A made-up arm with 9 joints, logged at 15 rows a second.
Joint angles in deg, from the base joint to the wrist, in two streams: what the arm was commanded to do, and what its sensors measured. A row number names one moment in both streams.
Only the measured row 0 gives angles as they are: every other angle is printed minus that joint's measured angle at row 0.
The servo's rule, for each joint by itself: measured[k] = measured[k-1] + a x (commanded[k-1-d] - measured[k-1]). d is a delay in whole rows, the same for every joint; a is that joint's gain. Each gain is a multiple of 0.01, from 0.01 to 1. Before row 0 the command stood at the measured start. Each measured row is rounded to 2 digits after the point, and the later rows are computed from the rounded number. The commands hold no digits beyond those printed.
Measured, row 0:
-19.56 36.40 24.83 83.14 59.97 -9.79 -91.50 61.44 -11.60
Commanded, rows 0 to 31:
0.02 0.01 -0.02 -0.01 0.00 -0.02 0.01 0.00 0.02
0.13 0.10 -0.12 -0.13 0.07 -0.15 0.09 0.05 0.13
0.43 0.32 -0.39 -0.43 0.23 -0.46 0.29 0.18 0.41
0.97 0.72 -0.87 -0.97 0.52 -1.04 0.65 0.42 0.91
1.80 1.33 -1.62 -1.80 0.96 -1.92 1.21 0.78 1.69
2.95 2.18 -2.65 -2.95 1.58 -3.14 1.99 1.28 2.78
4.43 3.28 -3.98 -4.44 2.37 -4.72 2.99 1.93 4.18
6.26 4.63 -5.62 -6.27 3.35 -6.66 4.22 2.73 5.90
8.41 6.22 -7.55 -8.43 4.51 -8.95 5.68 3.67 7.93
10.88 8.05 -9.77 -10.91 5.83 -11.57 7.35 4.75 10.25
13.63 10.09 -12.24 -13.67 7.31 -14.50 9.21 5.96 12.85
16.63 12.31 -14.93 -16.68 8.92 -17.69 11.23 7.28 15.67
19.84 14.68 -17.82 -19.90 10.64 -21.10 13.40 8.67 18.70
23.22 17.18 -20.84 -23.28 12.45 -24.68 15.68 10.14 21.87
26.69 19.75 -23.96 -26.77 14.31 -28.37 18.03 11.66 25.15
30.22 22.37 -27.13 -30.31 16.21 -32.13 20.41 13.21 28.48
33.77 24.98 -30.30 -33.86 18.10 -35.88 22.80 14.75 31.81
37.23 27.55 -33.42 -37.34 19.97 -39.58 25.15 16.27 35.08
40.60 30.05 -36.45 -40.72 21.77 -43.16 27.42 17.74 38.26
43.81 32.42 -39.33 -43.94 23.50 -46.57 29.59 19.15 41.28
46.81 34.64 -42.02 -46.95 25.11 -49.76 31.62 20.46 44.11
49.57 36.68 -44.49 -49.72 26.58 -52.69 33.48 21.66 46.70
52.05 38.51 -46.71 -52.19 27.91 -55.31 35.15 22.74 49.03
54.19 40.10 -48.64 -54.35 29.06 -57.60 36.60 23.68 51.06
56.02 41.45 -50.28 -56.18 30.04 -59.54 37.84 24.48 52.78
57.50 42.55 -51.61 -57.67 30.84 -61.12 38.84 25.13 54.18
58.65 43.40 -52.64 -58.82 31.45 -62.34 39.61 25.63 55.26
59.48 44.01 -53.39 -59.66 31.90 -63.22 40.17 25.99 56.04
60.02 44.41 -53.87 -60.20 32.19 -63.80 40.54 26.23 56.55
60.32 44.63 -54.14 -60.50 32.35 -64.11 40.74 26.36 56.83
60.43 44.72 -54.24 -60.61 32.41 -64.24 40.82 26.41 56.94
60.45 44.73 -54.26 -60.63 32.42 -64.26 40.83 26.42 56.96
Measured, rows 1 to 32:
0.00 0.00 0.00 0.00 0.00 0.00 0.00 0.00 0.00
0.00 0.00 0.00 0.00 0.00 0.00 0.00 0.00 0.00
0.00 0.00 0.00 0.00 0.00 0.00 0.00 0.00 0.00
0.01 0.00 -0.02 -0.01 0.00 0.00 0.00 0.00 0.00
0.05 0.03 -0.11 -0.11 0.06 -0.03 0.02 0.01 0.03
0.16 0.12 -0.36 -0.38 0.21 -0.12 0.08 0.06 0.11
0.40 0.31 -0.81 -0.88 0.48 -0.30 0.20 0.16 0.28
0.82 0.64 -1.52 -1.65 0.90 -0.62 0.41 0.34 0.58
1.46 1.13 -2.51 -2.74 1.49 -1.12 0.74 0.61 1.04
2.35 1.82 -3.80 -4.17 2.26 -1.84 1.21 0.99 1.70
3.52 2.72 -5.40 -5.93 3.21 -2.80 1.84 1.49 2.58
4.99 3.84 -7.29 -8.03 4.34 -4.03 2.65 2.12 3.70
6.76 5.19 -9.47 -10.45 5.64 -5.54 3.64 2.88 5.08
8.82 6.76 -11.91 -13.15 7.09 -7.33 4.81 3.77 6.71
11.16 8.54 -14.57 -16.12 8.68 -9.40 6.16 4.79 8.59
13.76 10.50 -17.43 -19.30 10.39 -11.74 7.68 5.92 10.71
16.60 12.64 -20.43 -22.64 12.18 -14.33 9.36 7.14 13.05
19.63 14.92 -23.54 -26.11 14.03 -17.14 11.18 8.45 15.59
22.81 17.30 -26.70 -29.64 15.93 -20.14 13.12 9.83 18.30
26.10 19.76 -29.87 -33.18 17.82 -23.29 15.15 11.26 21.14
29.44 22.25 -32.99 -36.67 19.69 -26.55 17.25 12.71 24.07
32.79 24.75 -36.03 -40.07 21.50 -29.87 19.39 14.17 27.05
36.10 27.20 -38.93 -43.32 23.24 -33.21 21.53 15.61 30.04
39.31 29.58 -41.65 -46.37 24.87 -36.52 23.65 17.02 32.99
42.39 31.85 -44.15 -49.18 26.36 -39.75 25.71 18.37 35.87
45.29 33.98 -46.40 -51.71 27.71 -42.86 27.69 19.64 38.63
47.96 35.94 -48.37 -53.93 28.88 -45.81 29.56 20.81 41.24
50.38 37.70 -50.05 -55.82 29.89 -48.56 31.30 21.87 43.66
52.52 39.25 -51.42 -57.37 30.72 -51.07 32.88 22.82 45.87
54.36 40.58 -52.49 -58.59 31.36 -53.32 34.29 23.63 47.84
55.90 41.68 -53.28 -59.49 31.83 -55.30 35.52 24.31 49.56
57.14 42.55 -53.80 -60.09 32.14 -57.00 36.57 24.87 51.03
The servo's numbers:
d 3
a 0.30 0.32 0.88 0.84 0.87 0.20 0.21 0.29 0.21

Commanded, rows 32 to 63:
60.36 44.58 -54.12 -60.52 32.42 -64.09 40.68 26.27 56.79
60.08 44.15 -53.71 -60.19 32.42 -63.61 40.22 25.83 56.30
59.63 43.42 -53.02 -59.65 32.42 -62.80 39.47 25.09 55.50
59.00 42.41 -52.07 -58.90 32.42 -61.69 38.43 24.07 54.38
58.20 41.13 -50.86 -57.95 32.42 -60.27 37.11 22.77 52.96
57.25 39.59 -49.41 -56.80 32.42 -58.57 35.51 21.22 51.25
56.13 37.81 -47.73 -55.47 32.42 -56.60 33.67 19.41 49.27
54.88 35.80 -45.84 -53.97 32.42 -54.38 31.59 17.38 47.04
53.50 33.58 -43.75 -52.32 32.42 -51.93 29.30 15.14 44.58
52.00 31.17 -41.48 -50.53 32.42 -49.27 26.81 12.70 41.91
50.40 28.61 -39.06 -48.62 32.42 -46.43 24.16 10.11 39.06
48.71 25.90 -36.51 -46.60 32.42 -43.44 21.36 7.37 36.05
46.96 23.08 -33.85 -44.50 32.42 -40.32 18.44 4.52 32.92
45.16 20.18 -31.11 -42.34 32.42 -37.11 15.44 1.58 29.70
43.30 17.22 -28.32 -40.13 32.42 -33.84 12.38 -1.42 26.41
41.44 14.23 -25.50 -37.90 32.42 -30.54 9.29 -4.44 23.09
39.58 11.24 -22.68 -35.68 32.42 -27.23 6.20 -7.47 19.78
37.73 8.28 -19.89 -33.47 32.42 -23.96 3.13 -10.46 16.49
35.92 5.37 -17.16 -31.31 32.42 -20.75 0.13 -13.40 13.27
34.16 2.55 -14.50 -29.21 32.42 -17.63 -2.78 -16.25 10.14
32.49 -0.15 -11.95 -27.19 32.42 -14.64 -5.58 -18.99 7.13
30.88 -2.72 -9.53 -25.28 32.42 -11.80 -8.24 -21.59 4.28
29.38 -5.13 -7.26 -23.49 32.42 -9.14 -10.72 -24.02 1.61
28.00 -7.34 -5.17 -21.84 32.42 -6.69 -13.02 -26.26 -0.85
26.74 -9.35 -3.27 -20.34 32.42 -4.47 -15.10 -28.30 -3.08
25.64 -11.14 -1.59 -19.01 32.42 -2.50 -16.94 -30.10 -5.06
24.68 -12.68 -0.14 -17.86 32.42 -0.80 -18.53 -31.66 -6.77
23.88 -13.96 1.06 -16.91 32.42 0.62 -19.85 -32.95 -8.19
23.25 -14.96 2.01 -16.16 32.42 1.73 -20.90 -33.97 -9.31
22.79 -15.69 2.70 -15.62 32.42 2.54 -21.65 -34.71 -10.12
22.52 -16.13 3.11 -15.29 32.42 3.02 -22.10 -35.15 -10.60
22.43 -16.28 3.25 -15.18 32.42 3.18 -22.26 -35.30 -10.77
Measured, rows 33 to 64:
58.09 43.22 -54.10 -60.43 32.32 -58.42 37.45 25.30 52.25
58.79 43.70 -54.22 -60.58 32.40 -59.58 38.16 25.62 53.23
59.29 44.03 -54.26 -60.62 32.42 -60.52 38.72 25.85 54.01
59.61 44.21 -54.14 -60.54 32.42 -61.23 39.13 25.97 54.59
59.75 44.19 -53.76 -60.25 32.42 -61.71 39.36 25.93 54.95
59.71 43.94 -53.11 -59.75 32.42 -61.93 39.38 25.69 55.07
59.50 43.45 -52.19 -59.04 32.42 -61.88 39.18 25.22 54.93
59.11 42.71 -51.02 -58.12 32.42 -61.56 38.75 24.51 54.52
58.55 41.71 -49.60 -57.01 32.42 -60.96 38.07 23.56 53.83
57.82 40.46 -47.95 -55.72 32.42 -60.09 37.15 22.36 52.87
56.94 38.97 -46.09 -54.25 32.42 -58.95 35.98 20.92 51.65
55.91 37.25 -44.03 -52.63 32.42 -57.55 34.58 19.24 50.17
54.74 35.30 -41.79 -50.87 32.42 -55.89 32.95 17.34 48.44
53.44 33.16 -39.39 -48.98 32.42 -54.00 31.10 15.24 46.47
52.02 30.84 -36.86 -46.98 32.42 -51.89 29.05 12.96 44.28
50.50 28.36 -34.21 -44.90 32.42 -49.58 26.82 10.51 41.89
48.90 25.74 -31.48 -42.75 32.42 -47.09 24.43 7.92 39.33
47.22 23.01 -28.70 -40.55 32.42 -44.44 21.90 5.21 36.62
45.49 20.20 -25.88 -38.32 32.42 -41.66 19.25 2.41 33.78
43.72 17.33 -23.06 -36.10 32.42 -38.77 16.51 -0.46 30.84
41.92 14.43 -20.27 -33.89 32.42 -35.81 13.70 -3.36 27.83
40.12 11.53 -17.53 -31.72 32.42 -32.80 10.85 -6.27 24.77
38.33 8.66 -14.86 -29.61 32.42 -29.77 7.99 -9.16 21.70
36.58 5.84 -12.30 -27.58 32.42 -26.74 5.14 -12.01 18.64
34.87 3.10 -9.86 -25.65 32.42 -23.75 2.33 -14.79 15.62
33.22 0.47 -7.57 -23.84 32.42 -20.83 -0.41 -17.47 12.68
31.65 -2.03 -5.46 -22.16 32.42 -18.00 -3.06 -20.02 9.84
30.18 -4.37 -3.53 -20.63 32.42 -15.29 -5.59 -22.42 7.13
28.82 -6.54 -1.82 -19.27 32.42 -12.73 -7.97 -24.65 4.57
27.58 -8.50 -0.34 -18.09 32.42 -10.34 -10.19 -26.68 2.19
26.47 -10.25 0.89 -17.10 32.42 -8.15 -12.22 -28.50 0.01
25.50 -11.76 1.88 -16.31 32.42 -6.17 -14.04 -30.09 -1.95

